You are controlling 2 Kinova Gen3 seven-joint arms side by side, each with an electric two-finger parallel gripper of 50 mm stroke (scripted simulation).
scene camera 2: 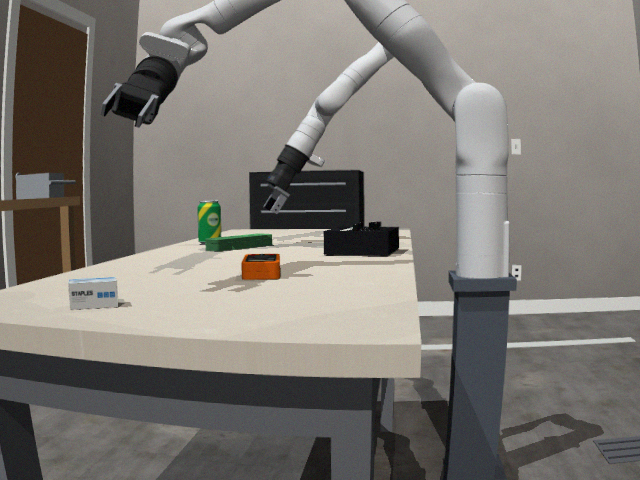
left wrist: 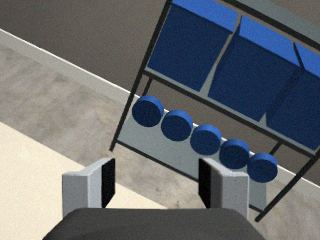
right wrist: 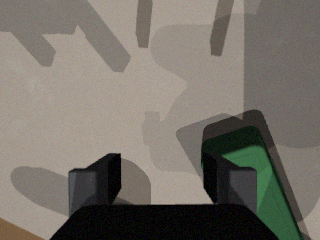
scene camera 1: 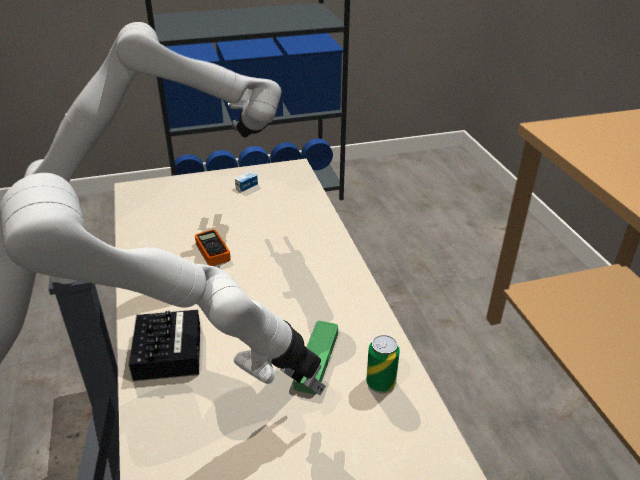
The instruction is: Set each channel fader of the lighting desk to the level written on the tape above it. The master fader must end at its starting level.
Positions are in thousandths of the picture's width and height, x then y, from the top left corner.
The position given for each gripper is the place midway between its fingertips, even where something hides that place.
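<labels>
You can see the right gripper in scene camera 2 (423, 439). The right gripper is visible in the right wrist view (508, 710), and the right gripper shows in scene camera 1 (487, 799) too. As for the left wrist view, the right gripper is out of frame there.
</labels>
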